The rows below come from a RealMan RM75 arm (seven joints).
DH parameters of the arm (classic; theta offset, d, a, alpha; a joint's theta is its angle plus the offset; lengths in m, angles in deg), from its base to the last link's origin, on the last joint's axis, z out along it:
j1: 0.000 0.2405 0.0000 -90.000
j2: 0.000 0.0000 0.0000 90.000
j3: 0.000 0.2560 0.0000 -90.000
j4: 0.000 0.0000 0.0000 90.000
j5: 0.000 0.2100 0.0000 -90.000
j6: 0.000 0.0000 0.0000 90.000
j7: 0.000 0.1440 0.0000 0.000
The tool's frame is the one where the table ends.
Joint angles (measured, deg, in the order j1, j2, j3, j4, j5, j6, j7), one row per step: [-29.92 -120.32 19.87 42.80 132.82 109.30 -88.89]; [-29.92 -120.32 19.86 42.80 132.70 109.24 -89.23]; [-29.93 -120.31 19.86 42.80 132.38 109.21 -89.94]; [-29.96 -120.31 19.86 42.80 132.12 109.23 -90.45]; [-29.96 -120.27 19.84 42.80 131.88 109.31 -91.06]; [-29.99 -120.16 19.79 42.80 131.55 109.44 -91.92]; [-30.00 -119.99 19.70 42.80 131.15 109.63 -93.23]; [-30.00 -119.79 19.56 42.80 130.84 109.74 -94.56]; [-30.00 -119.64 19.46 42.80 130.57 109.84 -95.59]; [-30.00 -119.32 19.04 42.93 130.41 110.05 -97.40]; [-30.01 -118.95 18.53 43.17 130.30 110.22 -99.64]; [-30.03 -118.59 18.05 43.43 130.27 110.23 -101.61]
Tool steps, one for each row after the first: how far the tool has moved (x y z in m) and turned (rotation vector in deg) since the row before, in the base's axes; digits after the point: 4 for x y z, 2 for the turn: [0.0001 0.0003 0.0001 -0.02 -0.13 0.31]; [0.0005 0.0006 0.0004 -0.07 -0.35 0.56]; [0.0006 0.0005 0.0003 -0.06 -0.30 0.35]; [0.0003 0.0002 0.0006 -0.13 -0.32 0.45]; [0.0005 0.0005 0.0012 -0.16 -0.42 0.61]; [0.0003 0.0005 0.0018 -0.30 -0.57 0.98]; [-0.0001 0.0006 0.0020 -0.27 -0.47 1.08]; [0.0000 0.0005 0.0015 -0.21 -0.40 0.82]; [-0.0008 0.0007 0.0035 -0.33 -0.48 1.56]; [-0.0012 0.0010 0.0042 -0.38 -0.46 1.94]; [-0.0014 0.0012 0.0041 -0.21 -0.26 1.78]
